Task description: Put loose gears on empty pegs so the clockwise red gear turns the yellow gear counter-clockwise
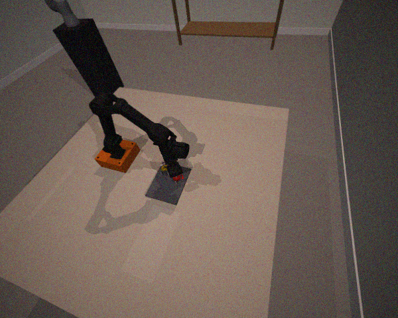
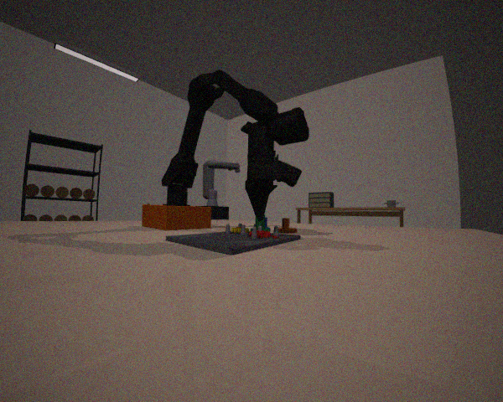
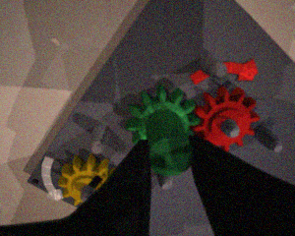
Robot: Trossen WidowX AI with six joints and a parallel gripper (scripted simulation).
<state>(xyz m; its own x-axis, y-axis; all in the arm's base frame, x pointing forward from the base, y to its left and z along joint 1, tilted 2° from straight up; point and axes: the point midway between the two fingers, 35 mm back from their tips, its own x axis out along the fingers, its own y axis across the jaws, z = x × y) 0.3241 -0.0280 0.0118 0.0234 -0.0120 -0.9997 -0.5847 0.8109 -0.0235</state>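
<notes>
My gripper tip is 1 cm above the green gear. The rest, counted from my gripper tip: red arrow 4 cm ahead, 3 cm below, 2 cm to the right; yellow gear 6 cm behind, 2 cm to the left, 2 cm below; red gear 3 cm to the right, 2 cm below, 2 cm ahead.
</notes>
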